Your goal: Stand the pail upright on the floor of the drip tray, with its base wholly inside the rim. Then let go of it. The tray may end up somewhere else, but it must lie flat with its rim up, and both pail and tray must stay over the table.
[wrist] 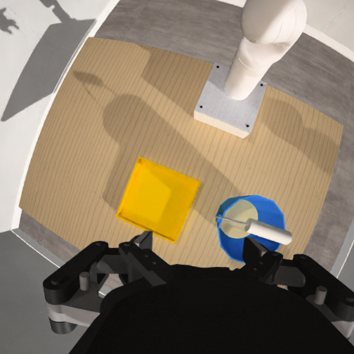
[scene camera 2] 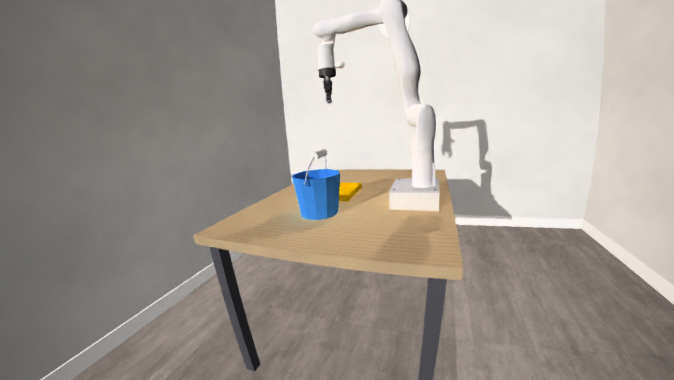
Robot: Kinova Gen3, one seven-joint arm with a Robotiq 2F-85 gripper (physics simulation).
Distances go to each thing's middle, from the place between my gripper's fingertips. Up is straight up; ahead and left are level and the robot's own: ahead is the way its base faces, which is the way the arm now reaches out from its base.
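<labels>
I find the yellow drip tray [wrist: 156, 198] 440 mm below my hand. The tray is also 120 mm to the right of my hand and 40 mm ahead of it.
</labels>
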